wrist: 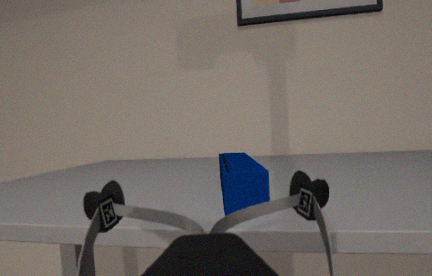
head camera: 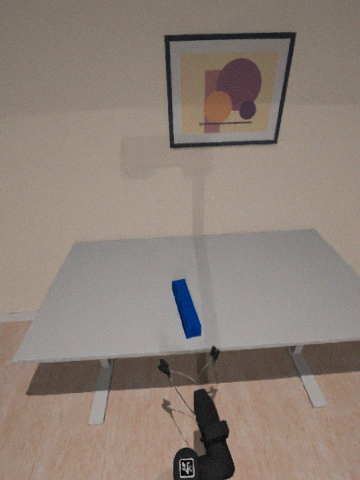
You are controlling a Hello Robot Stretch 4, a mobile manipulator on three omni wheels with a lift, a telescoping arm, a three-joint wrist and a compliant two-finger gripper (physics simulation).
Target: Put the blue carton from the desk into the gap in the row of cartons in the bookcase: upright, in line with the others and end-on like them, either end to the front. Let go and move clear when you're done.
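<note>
The blue carton (head camera: 187, 308) (wrist: 246, 186) lies on the grey desk (head camera: 120, 300) (wrist: 165, 185), its long side running from near the front edge toward the back, turned slightly. In the wrist view its near end faces the camera and shows between the two fingers, right of the middle between them. My gripper (head camera: 189, 361) (wrist: 206, 198) is open, with nothing between the fingertips. In the head view it is in front of the desk's front edge, short of the carton's near end. The bookcase, its row of cartons and the gap do not show in either view.
A framed picture (head camera: 229, 90) (wrist: 310, 15) hangs on the wall (head camera: 90, 190) (wrist: 100, 110) behind the desk. The desk's legs (head camera: 101, 395) (head camera: 307, 377) stand on the wooden floor (head camera: 50, 425). The desk's front edge lies just beyond the fingertips.
</note>
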